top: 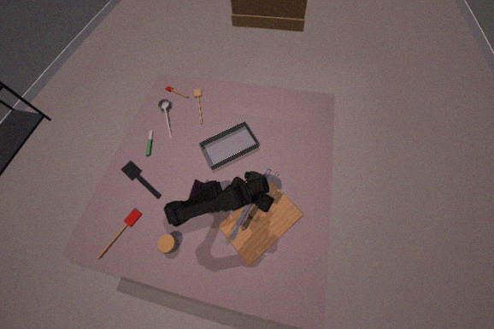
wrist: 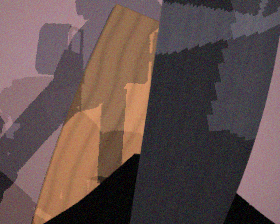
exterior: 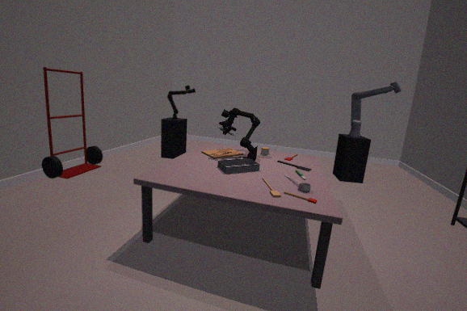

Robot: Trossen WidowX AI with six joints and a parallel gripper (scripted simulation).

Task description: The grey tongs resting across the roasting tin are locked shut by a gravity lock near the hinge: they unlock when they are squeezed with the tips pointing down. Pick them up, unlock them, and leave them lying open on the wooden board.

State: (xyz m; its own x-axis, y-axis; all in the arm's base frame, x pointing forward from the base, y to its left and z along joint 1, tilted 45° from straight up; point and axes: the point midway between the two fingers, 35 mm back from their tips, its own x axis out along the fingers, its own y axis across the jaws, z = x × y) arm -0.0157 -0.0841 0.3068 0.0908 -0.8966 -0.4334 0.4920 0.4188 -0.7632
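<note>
Right now my gripper tip is 200 mm above the wooden board, 70 mm past it and 10 mm to the left of it. Round my gripper tip: roasting tin: 340 mm ahead, 190 mm to the left, 190 mm below; round wooden pot: 420 mm to the left, 210 mm behind, 180 mm below; black spatula: 690 mm to the left, 210 mm below, 120 mm ahead.
</note>
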